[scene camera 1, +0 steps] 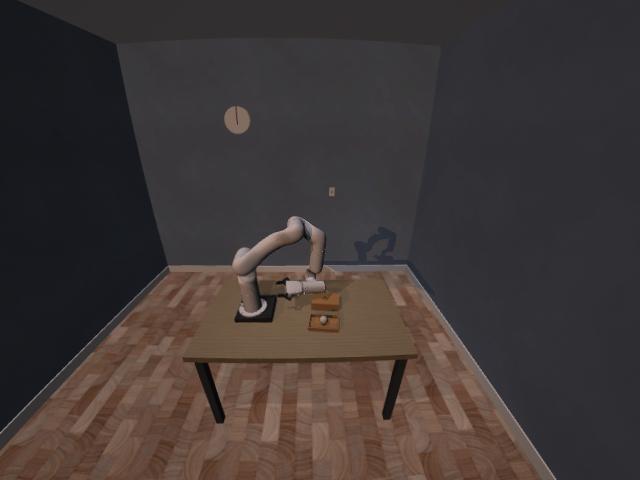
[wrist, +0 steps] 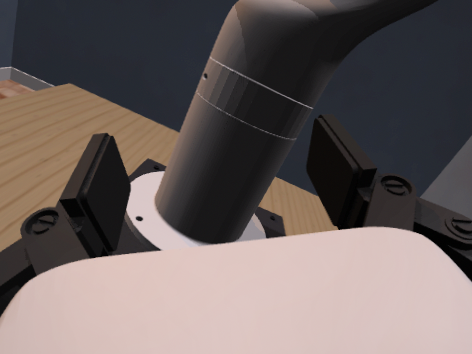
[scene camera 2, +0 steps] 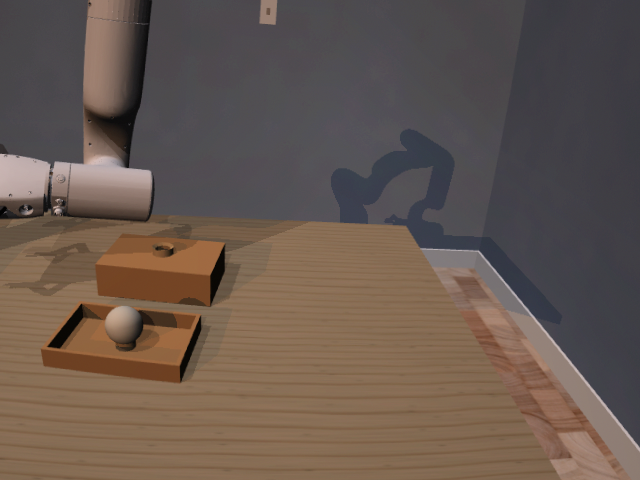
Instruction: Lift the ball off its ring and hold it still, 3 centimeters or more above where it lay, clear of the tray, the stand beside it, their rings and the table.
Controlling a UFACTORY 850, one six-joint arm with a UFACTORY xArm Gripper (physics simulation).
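A pale ball (scene camera 1: 323, 319) (scene camera 2: 124, 324) rests on a small ring (scene camera 2: 125, 346) inside the shallow orange-brown tray (scene camera 1: 323, 330) (scene camera 2: 111, 364). The taller orange-brown stand (scene camera 1: 325, 305) (scene camera 2: 155, 284) is just behind the tray, with a ring (scene camera 2: 163, 253) on its top that holds no ball. My gripper (scene camera 1: 279, 289) (wrist: 217, 151) is wide open and empty. It points sideways toward the arm's base, above the table and away from the ball, behind and to the left of the tray. The ball does not show in the wrist view.
The wooden table (scene camera 1: 367, 335) (scene camera 2: 361, 361) (wrist: 50, 125) carries everything. The arm's base (scene camera 1: 254, 311) (wrist: 145, 220) stands on its left part, in front of the open fingers. The wrist housing (scene camera 1: 312, 287) (scene camera 2: 108, 191) hangs near the back of the stand.
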